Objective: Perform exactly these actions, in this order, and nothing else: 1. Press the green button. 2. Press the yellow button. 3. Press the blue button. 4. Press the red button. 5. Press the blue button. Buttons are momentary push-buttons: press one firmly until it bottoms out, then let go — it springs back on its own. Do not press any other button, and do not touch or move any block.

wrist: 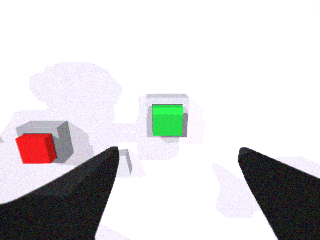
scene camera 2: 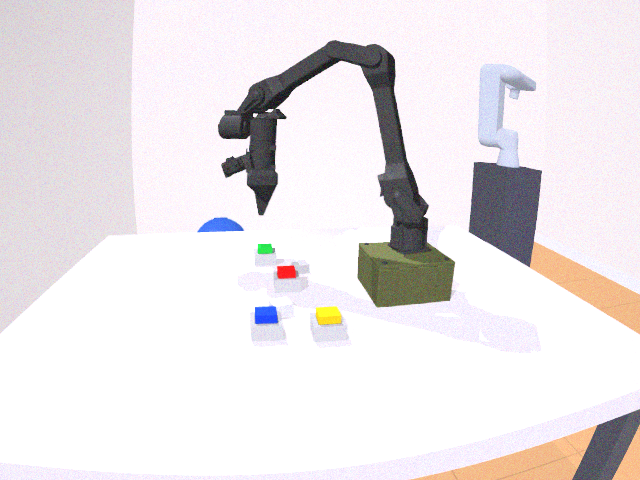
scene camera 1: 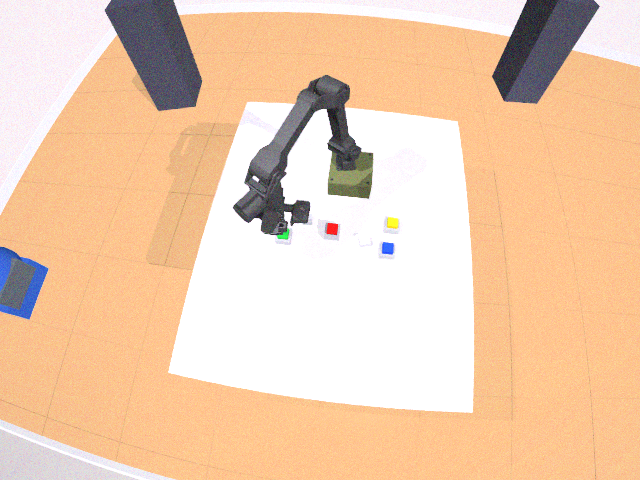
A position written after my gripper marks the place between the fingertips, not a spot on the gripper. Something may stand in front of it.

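There is a red button (wrist: 33,148) here, and I can see a green button (wrist: 167,119) as well. My gripper (scene camera 2: 260,211) holds nothing and is open. I find that same gripper in the wrist view (wrist: 178,153), and again in scene camera 1 (scene camera 1: 278,223).
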